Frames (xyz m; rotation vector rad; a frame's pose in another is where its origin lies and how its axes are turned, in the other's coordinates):
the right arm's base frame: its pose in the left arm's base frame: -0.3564 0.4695 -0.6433 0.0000 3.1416 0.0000
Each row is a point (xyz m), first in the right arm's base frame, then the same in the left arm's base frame.
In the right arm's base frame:
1: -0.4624 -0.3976 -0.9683
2: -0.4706 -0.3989 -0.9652
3: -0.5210 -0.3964 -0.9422
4: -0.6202 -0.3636 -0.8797
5: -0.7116 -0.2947 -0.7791
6: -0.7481 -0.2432 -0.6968
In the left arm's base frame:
1: 0.1060 0.0719 0.3250
2: 0.1142 0.0706 0.3219
3: 0.1646 0.0731 0.2989
4: 0.2638 0.1059 0.2364
5: 0.3552 0.1748 0.1358
6: 0.3917 0.2263 0.0535

